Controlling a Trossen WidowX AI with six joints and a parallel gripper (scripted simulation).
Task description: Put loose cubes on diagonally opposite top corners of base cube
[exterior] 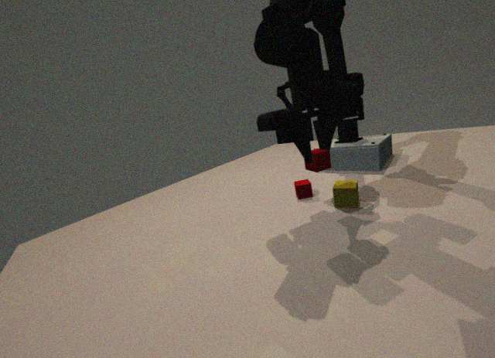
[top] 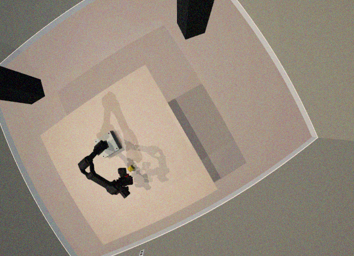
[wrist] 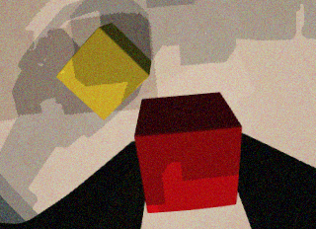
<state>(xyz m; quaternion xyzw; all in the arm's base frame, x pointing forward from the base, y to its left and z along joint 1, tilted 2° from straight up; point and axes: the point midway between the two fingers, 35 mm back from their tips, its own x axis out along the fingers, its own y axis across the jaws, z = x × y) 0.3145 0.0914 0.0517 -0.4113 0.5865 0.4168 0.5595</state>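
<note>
My gripper tip is 80 mm above the yellow base cube, 40 mm past it and 30 mm to the right of it. The rest, counted from my gripper tip: red cube 80 mm below, 70 mm to the right, 30 mm behind.
</note>
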